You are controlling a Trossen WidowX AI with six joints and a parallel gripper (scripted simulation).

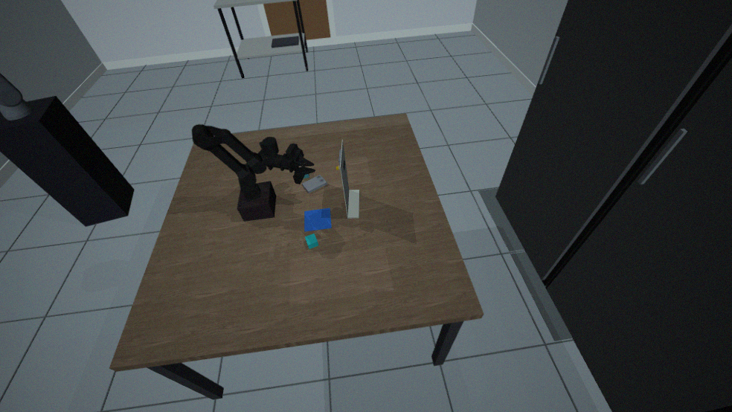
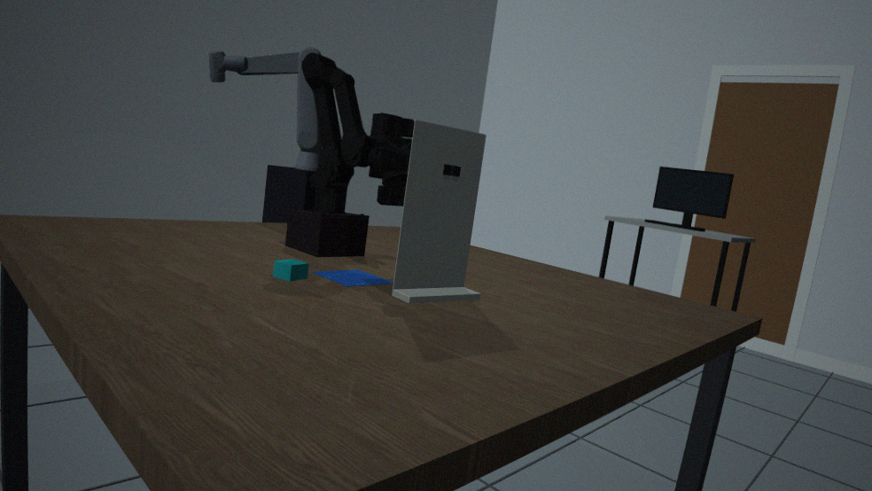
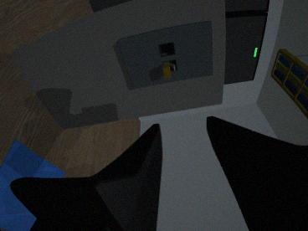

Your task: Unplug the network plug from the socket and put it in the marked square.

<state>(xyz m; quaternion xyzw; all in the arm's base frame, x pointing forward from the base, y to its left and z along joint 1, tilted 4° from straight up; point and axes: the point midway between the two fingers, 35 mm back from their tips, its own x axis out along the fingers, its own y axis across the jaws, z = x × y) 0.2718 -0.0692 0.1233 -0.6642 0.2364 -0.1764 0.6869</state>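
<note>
The yellow network plug is 100 mm ahead of my gripper tip and 30 mm to the right of it. The rest, counted from my gripper tip: grey upright panel: 120 mm ahead, 90 mm below, 40 mm to the right; then blue marked square: 240 mm below, 80 mm to the right, 40 mm behind; then flat grey block: 230 mm below, 150 mm to the left, 10 mm behind.
</note>
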